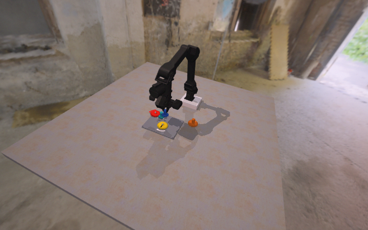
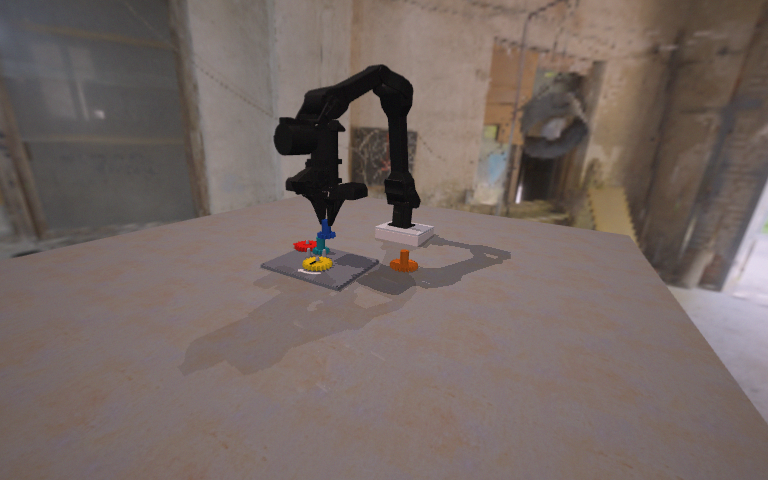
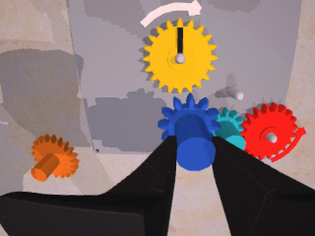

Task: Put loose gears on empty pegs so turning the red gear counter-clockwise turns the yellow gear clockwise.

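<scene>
Right now my gripper tip is 7 cm above the teal gear, 4 cm to the left of it and 3 cm past it. Round my gripper tip: white arrow 8 cm below, 8 cm ahead, 2 cm to the left; then blue gear 1 cm below; then yellow gear 8 cm below, 4 cm ahead, 1 cm to the left.
</scene>
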